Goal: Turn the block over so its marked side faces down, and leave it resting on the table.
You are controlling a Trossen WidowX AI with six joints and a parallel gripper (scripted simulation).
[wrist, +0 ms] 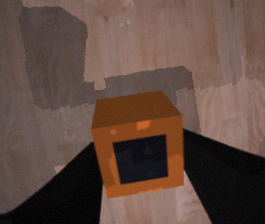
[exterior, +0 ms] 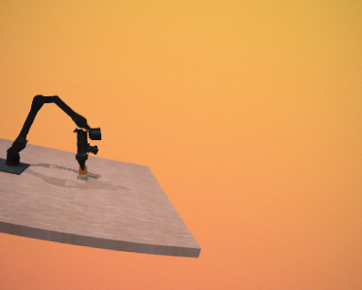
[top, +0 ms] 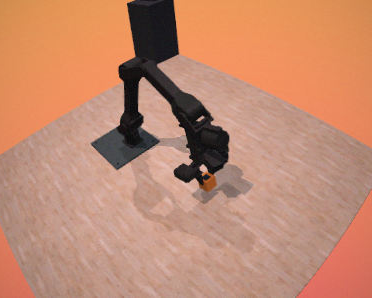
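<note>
Now: the block 1 cm above my gripper tip.
</note>
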